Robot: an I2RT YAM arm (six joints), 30 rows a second.
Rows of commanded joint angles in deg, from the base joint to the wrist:
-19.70, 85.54, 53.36, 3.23, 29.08, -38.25
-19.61, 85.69, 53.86, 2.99, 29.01, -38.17
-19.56, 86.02, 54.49, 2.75, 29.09, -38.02
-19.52, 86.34, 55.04, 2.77, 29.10, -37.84
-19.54, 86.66, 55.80, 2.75, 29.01, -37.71
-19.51, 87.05, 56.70, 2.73, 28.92, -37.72
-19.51, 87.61, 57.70, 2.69, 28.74, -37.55
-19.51, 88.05, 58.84, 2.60, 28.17, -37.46
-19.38, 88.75, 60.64, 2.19, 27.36, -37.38
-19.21, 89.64, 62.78, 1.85, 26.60, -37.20
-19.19, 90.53, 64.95, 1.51, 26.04, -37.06
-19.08, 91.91, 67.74, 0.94, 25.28, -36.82
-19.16, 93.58, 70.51, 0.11, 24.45, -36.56
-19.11, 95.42, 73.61, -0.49, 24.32, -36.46
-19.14, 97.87, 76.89, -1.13, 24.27, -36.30
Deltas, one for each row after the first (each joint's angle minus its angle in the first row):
0.09, 0.15, 0.50, -0.24, -0.07, 0.08
0.14, 0.48, 1.13, -0.48, 0.01, 0.23
0.18, 0.80, 1.68, -0.46, 0.02, 0.41
0.16, 1.12, 2.44, -0.48, -0.07, 0.54
0.19, 1.51, 3.34, -0.50, -0.16, 0.53
0.19, 2.07, 4.34, -0.54, -0.34, 0.70
0.19, 2.51, 5.48, -0.63, -0.91, 0.79
0.32, 3.21, 7.28, -1.04, -1.72, 0.87
0.49, 4.10, 9.42, -1.38, -2.48, 1.05
0.51, 4.99, 11.59, -1.72, -3.04, 1.19
0.62, 6.37, 14.38, -2.29, -3.80, 1.43
0.54, 8.04, 17.15, -3.12, -4.63, 1.69
0.59, 9.88, 20.25, -3.72, -4.76, 1.79
0.56, 12.33, 23.53, -4.36, -4.81, 1.95

